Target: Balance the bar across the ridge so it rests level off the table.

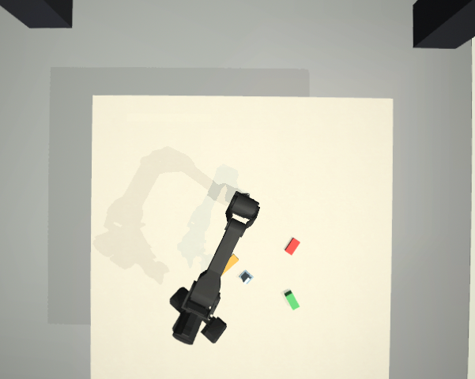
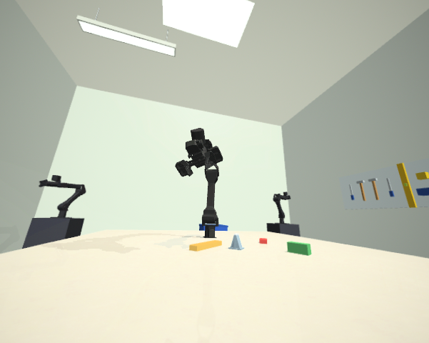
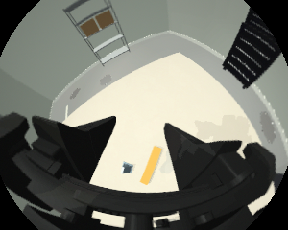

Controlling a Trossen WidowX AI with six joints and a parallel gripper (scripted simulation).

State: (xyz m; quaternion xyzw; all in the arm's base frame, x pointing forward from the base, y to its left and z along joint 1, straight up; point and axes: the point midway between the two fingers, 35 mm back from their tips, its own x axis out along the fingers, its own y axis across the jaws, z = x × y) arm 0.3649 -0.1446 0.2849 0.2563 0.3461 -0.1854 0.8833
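Now: the orange bar 25 cm below my gripper tip, 9 cm behind it and 7 cm to the left of it. Round my gripper tip: green block (37 cm to the left, 24 cm below, 3 cm ahead); then red block (37 cm to the left, 25 cm below, 20 cm behind).
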